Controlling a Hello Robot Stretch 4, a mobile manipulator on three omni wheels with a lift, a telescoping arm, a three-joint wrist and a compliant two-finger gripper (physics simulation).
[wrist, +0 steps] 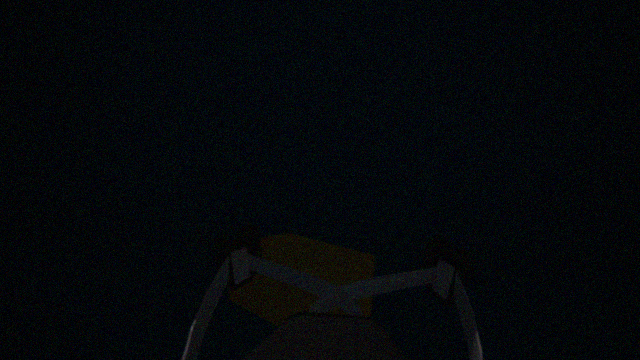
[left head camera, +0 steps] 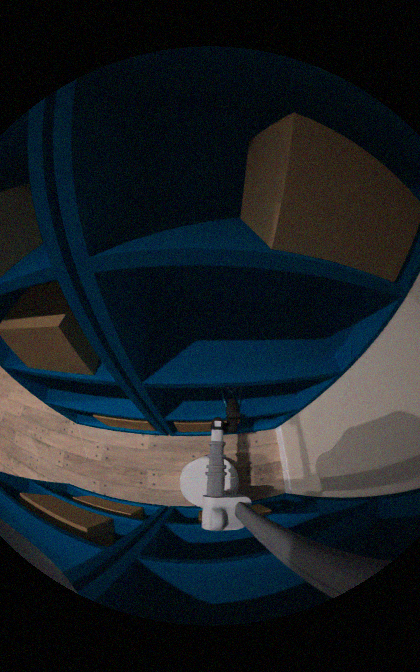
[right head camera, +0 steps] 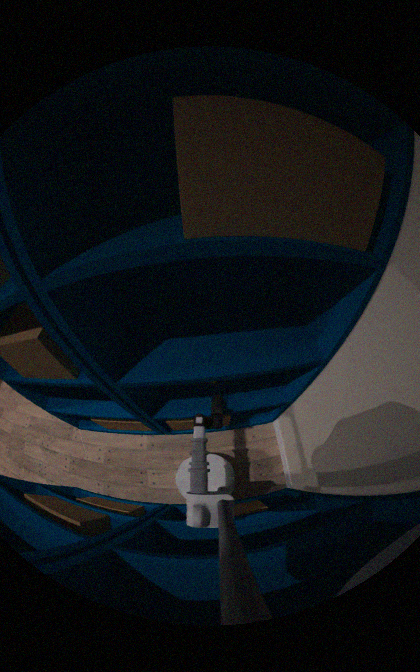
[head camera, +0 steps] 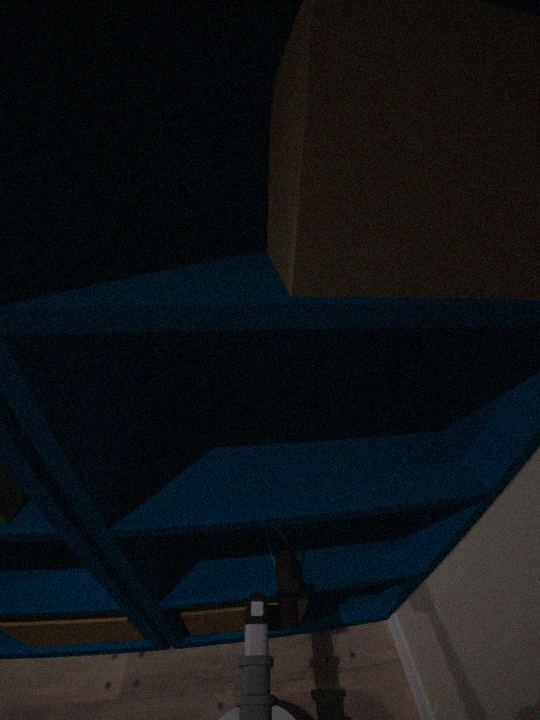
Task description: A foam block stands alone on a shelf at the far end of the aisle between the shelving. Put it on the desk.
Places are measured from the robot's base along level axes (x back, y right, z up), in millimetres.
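Pixels of known places: gripper, fingertip midpoint: (wrist: 341, 250).
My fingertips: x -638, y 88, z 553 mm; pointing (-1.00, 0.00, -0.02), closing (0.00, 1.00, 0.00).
Ahead of a thing's pixels: the offset from my fingertips to its top centre.
The foam block {dx -5, dy -30, dz -2 mm} (wrist: 322, 257) is a dim yellow shape low in the wrist view. It sits askew between the spread fingers, nearer the left one; I cannot tell whether it touches that fingertip. A gap shows between it and the right fingertip. My gripper (wrist: 341, 250) is open, with the block partly behind its finger links. In the head view the gripper (head camera: 284, 537) reaches into a low bay of the blue shelving (head camera: 290, 520), where the shelf edge and darkness mostly hide the fingertips and the block. The desk does not show in these views.
A large brown box {dx +57, dy +153, dz +1138 mm} (head camera: 406, 162) (left head camera: 340, 200) (right head camera: 280, 170) stands on a higher shelf. More boxes (left head camera: 45, 345) stand to the left. A pale wall (head camera: 494, 581) closes the right side. Another shelving unit (left head camera: 215, 580) is behind the robot, across the narrow wooden floor (left head camera: 125, 460).
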